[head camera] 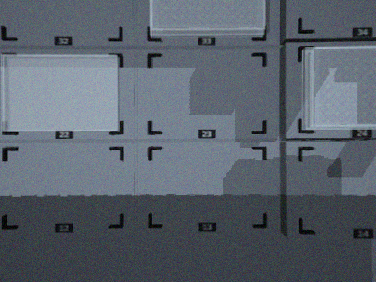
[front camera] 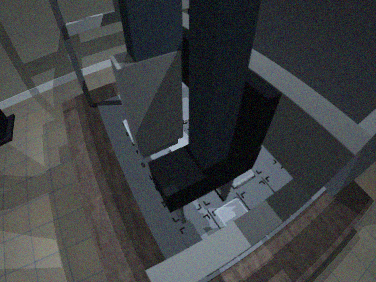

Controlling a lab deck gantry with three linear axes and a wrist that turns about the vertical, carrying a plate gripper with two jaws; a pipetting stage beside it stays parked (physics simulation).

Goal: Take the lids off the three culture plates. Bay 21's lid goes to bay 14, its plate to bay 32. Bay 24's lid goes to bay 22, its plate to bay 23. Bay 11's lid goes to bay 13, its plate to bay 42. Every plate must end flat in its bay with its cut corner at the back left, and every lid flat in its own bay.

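Frame: origin at the robot's base, x right, y back, z down, level; millimetres.
Seen in the pictures: gripper, fingertip midpoint: (front camera: 200, 205); robot's base, origin of the base link: (front camera: 123, 123).
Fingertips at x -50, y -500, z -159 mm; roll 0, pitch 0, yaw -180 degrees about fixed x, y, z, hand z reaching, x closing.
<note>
Offsets run from my fingertips to a thing's top centre. "spot": to the spot under its first point.
In the front view, my gripper (front camera: 204, 208) hangs low over the deck, its jaws apart with no lid or plate between them. The culture plate of bay 24 {spot: dx -101, dy -19, dz +130 mm} (front camera: 231, 210) (head camera: 345, 102) stands flat in its bay, to the right of the jaws in the front view; its right part is cut off in the head view. A plain pale lid {dx -100, dy +272, dz +151 mm} (head camera: 61, 94) lies flat in bay 22. Bays 23, 13 and 14 show bare deck with corner marks in the head view. A pale edge {spot: dx +48, dy +430, dz +142 mm} (front camera: 128, 131) shows left of the pipetting stage; bays 11 and 21 are mostly hidden. Cut corners are unclear.
Another pale plate {dx -207, dy +108, dz +144 mm} (front camera: 243, 178) (head camera: 207, 15) stands in bay 33, behind bay 23. The grey pipetting stage (front camera: 152, 100) stands behind and left of the gripper. Pale rails (front camera: 200, 252) border the deck, and shadows cross its bays.
</note>
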